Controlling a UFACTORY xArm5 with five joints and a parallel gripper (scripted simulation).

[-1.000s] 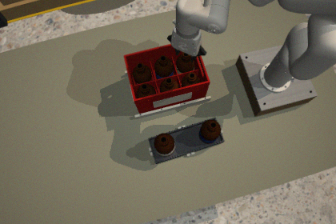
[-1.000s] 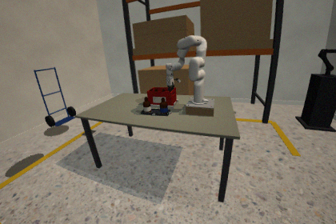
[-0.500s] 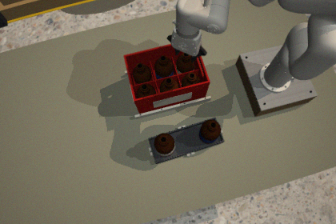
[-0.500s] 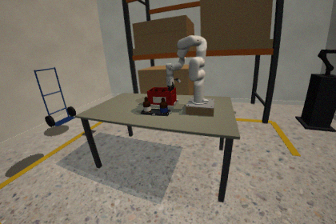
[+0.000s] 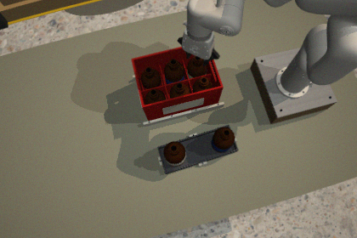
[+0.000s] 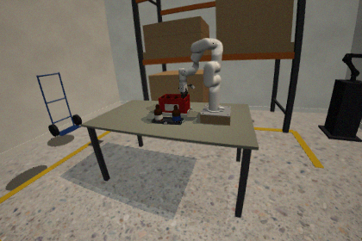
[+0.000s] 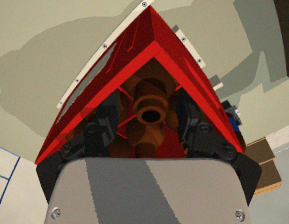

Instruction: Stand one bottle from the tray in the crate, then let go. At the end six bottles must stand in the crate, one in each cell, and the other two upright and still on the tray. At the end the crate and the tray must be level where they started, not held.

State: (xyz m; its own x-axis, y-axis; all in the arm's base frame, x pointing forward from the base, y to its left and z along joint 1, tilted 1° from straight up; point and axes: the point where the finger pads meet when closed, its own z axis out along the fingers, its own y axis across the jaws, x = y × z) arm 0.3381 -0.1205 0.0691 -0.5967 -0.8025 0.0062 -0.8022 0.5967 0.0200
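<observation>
Right now my hand is 80 mm short of the crate, 50 mm to the right of it and 80 mm above it. Round my hand: dark tray: 50 mm ahead, 290 mm to the left, 150 mm below.
</observation>
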